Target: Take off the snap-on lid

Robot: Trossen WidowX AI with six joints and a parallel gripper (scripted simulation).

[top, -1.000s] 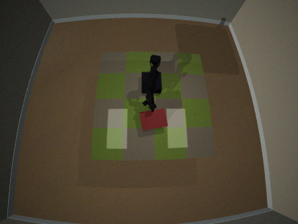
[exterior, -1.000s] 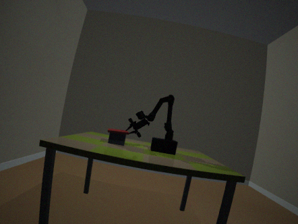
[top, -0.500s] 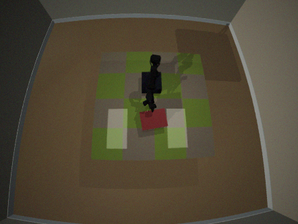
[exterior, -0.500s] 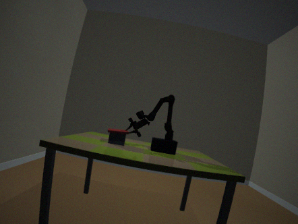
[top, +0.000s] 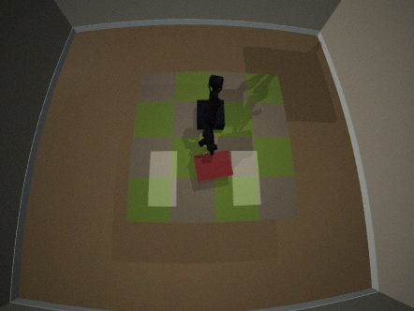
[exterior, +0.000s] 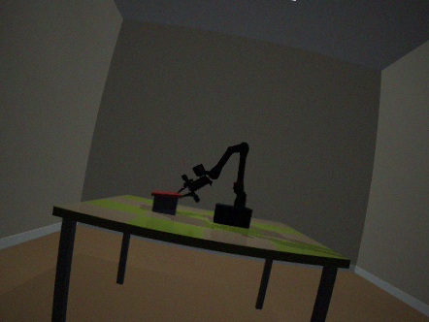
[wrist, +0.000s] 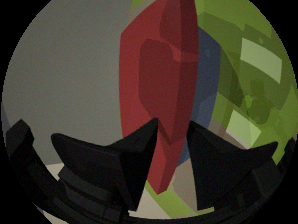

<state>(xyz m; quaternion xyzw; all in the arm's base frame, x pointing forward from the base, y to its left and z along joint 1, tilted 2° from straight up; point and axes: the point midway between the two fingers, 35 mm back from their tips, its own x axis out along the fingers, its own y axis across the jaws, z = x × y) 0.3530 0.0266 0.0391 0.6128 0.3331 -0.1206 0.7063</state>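
The red lid lies 70 mm ahead of my gripper tip and 20 mm to the left of it. The rest, counted from my gripper tip: storage box 70 mm ahead, 60 mm below, 20 mm to the left.
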